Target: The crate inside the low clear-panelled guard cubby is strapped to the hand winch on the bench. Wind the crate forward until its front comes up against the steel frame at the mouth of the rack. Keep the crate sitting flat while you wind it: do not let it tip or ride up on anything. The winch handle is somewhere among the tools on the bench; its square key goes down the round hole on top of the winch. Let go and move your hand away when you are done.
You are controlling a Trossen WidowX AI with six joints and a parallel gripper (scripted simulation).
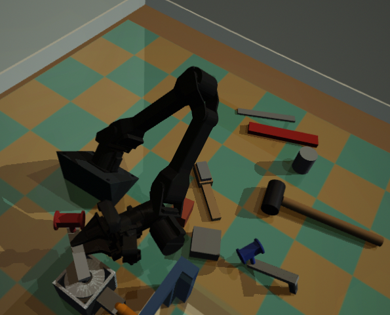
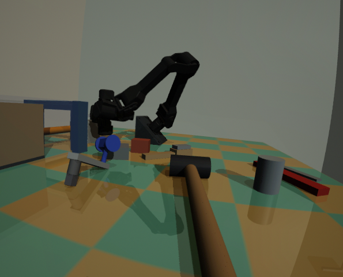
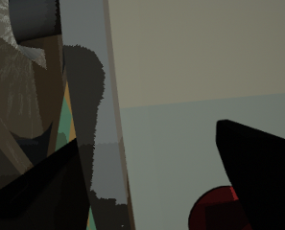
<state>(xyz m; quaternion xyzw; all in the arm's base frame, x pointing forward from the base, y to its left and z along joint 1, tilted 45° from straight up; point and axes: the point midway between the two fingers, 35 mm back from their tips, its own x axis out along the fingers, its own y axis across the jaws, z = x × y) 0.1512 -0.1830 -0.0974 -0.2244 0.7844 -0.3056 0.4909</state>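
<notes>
The red-knobbed winch handle lies 10 mm behind my gripper tip, 10 mm to the left of it and 10 mm below it. From my gripper tip the other things lie so: red cylindrical grip 40 mm behind, 40 mm to the left, 20 mm above; then grey block 200 mm ahead, 230 mm to the left, 110 mm below; then boxy winch 30 mm ahead, 30 mm to the right, 90 mm below.
</notes>
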